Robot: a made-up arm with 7 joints. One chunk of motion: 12 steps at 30 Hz.
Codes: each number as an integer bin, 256 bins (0 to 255) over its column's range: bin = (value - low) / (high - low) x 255, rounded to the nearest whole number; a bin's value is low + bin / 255 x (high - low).
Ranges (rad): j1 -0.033..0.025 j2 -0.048..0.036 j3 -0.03..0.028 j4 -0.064..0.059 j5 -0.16..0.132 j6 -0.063..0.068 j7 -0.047..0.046
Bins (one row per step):
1: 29 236 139 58 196 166 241
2: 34 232 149 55 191 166 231
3: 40 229 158 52 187 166 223
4: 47 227 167 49 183 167 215
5: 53 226 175 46 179 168 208
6: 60 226 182 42 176 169 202
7: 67 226 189 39 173 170 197
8: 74 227 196 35 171 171 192
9: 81 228 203 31 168 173 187
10: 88 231 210 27 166 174 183
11: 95 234 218 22 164 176 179
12: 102 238 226 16 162 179 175
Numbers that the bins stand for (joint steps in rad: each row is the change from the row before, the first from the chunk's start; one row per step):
1: -0.02640 0.02974 0.00162 -0.03602 0.06444 0.02228 0.04089
2: -0.02527 0.02842 0.00389 -0.03747 0.05871 0.02228 0.03725
3: -0.02390 0.02744 0.00594 -0.03892 0.05413 0.02228 0.03433
4: -0.02231 0.02678 0.00798 -0.04036 0.04955 0.02279 0.03141
5: -0.02095 0.02645 0.00980 -0.04181 0.04497 0.02331 0.02886
6: -0.01935 0.02645 0.01140 -0.04374 0.04154 0.02382 0.02667
7: -0.01776 0.02645 0.01299 -0.04519 0.03810 0.02433 0.02485
8: -0.01617 0.02678 0.01458 -0.04712 0.03581 0.02485 0.02302
9: -0.01458 0.02711 0.01617 -0.04905 0.03238 0.02587 0.02120
10: -0.01298 0.02809 0.01776 -0.05098 0.03009 0.02639 0.01974
11: -0.01139 0.02908 0.01958 -0.05339 0.02780 0.02742 0.01828
12: -0.00980 0.03040 0.02140 -0.05628 0.02551 0.02896 0.01682

